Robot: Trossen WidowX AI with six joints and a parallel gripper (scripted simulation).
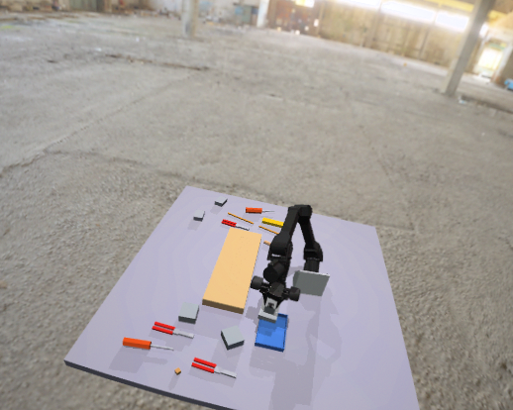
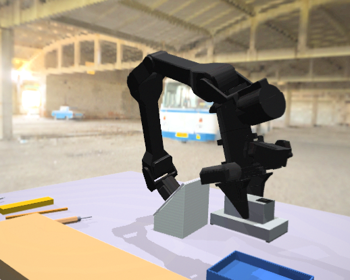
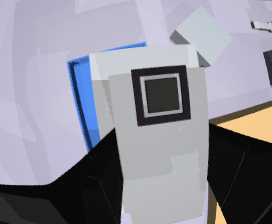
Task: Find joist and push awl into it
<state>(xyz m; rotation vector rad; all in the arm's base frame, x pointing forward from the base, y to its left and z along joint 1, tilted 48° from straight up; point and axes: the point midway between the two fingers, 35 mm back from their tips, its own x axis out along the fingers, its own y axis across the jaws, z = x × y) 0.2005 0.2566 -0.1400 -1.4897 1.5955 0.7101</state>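
Right now the blue tray is 30 mm behind my gripper tip, 10 mm to the left of it and 130 mm below it. The rest, counted from my gripper tip: wooden-handled awl: 40 mm behind, 520 mm to the right, 130 mm below; then grey stud finder: 10 mm to the left, 20 mm above; then tan cube: 300 mm ahead, 240 mm to the left, 130 mm below.
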